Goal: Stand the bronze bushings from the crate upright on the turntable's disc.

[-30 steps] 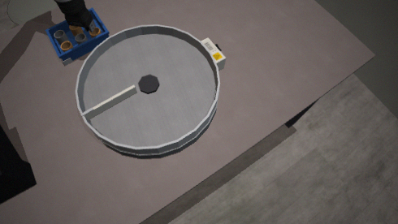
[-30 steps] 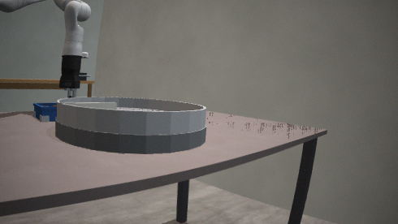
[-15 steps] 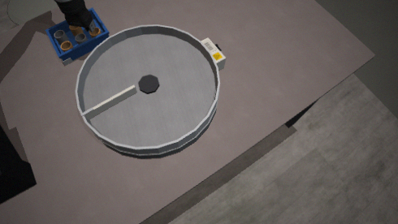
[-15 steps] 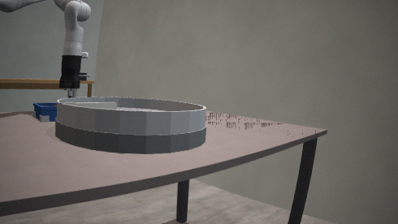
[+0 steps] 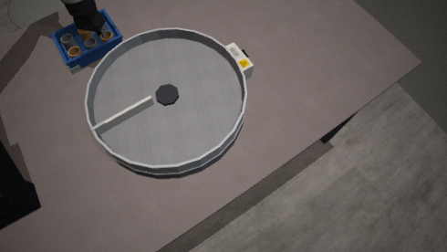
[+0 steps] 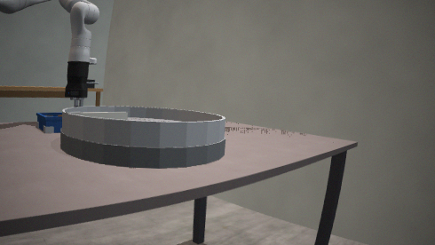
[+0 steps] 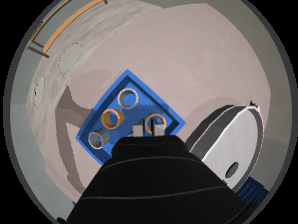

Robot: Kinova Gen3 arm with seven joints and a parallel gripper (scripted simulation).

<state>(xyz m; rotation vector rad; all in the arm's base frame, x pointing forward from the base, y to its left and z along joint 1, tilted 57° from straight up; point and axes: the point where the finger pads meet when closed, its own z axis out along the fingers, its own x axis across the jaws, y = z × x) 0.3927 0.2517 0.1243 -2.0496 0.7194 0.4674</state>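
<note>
My hand is 5 cm past the crate, 4 cm above it and 2 cm to the right of it. The rest, counted from my hand: turntable disc 31 cm to the right, 9 cm ahead, 1 cm below.
</note>
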